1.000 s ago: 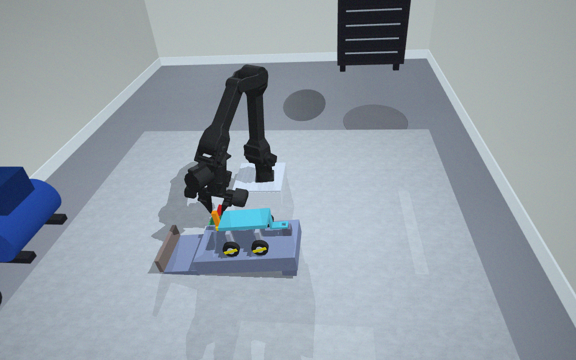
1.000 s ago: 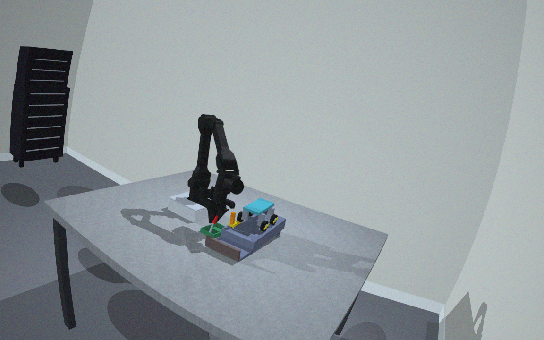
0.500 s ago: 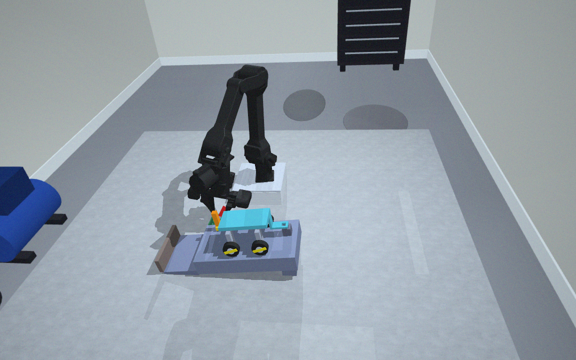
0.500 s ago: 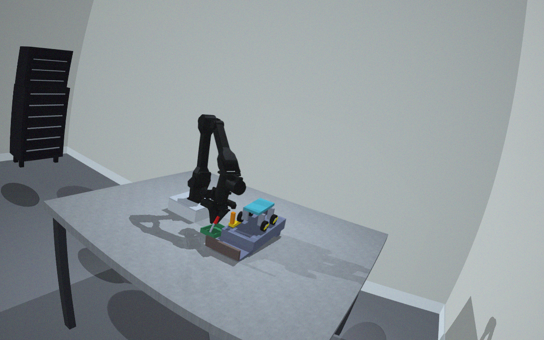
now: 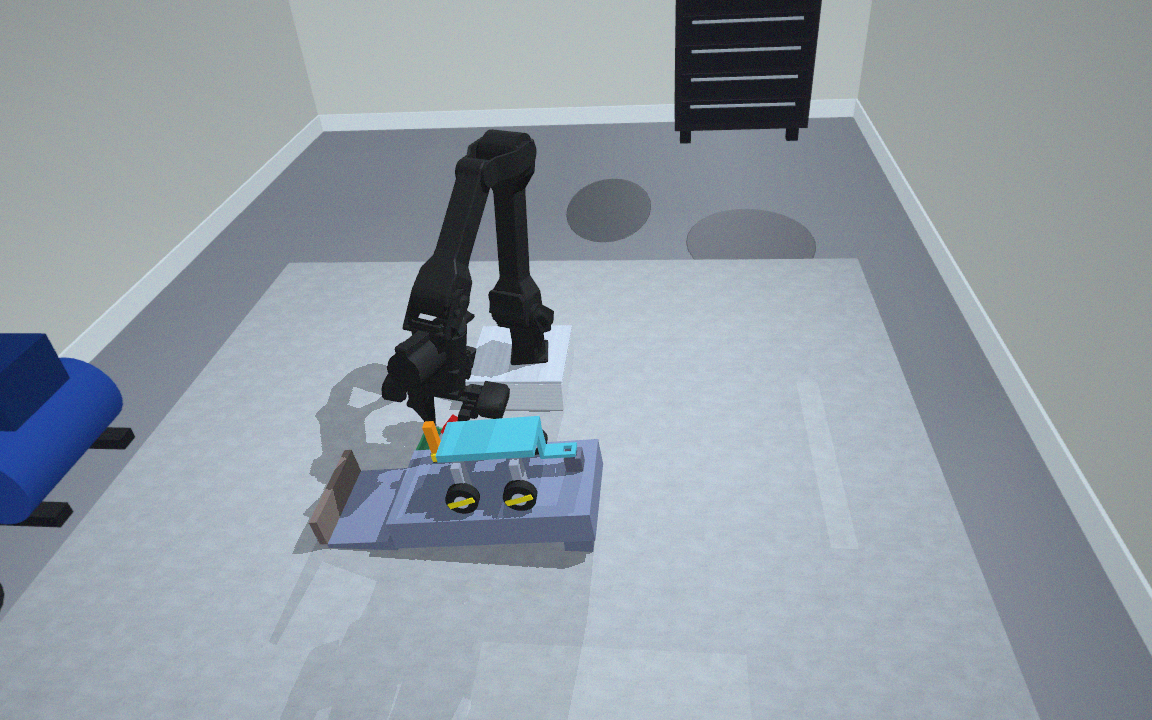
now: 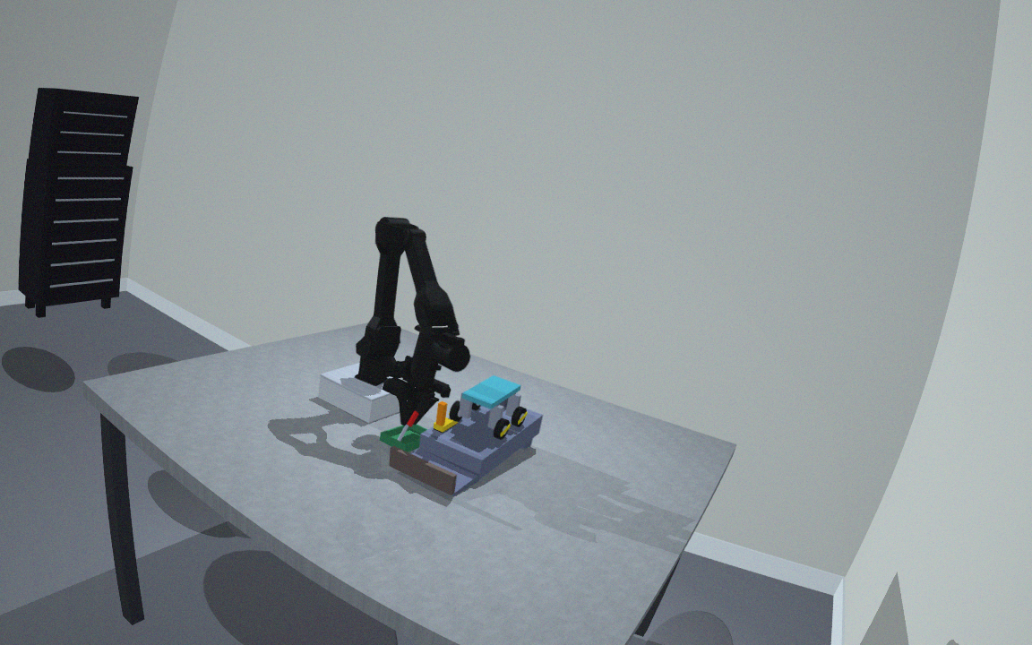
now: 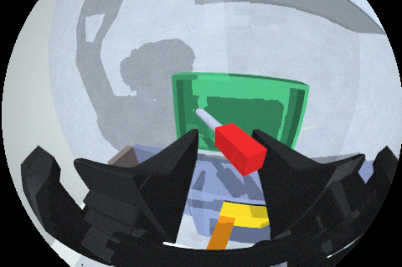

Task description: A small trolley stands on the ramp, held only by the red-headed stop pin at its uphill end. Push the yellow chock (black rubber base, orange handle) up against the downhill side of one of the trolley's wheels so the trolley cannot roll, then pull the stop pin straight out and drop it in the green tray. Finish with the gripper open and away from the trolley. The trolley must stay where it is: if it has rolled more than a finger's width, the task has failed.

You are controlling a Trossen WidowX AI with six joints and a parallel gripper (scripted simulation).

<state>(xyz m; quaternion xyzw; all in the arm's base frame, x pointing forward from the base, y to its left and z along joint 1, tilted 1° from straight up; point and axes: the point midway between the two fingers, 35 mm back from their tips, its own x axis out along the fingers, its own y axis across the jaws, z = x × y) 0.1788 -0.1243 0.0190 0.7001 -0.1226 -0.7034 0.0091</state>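
My gripper tip is now 10 mm to the right of the green tray and 50 mm above it. Also, from my gripper tip: blue-grey ramp 140 mm ahead, 90 mm to the left; then red-headed stop pin right at my gripper tip; then yellow chock 80 mm ahead, 20 mm to the left, 40 mm above.
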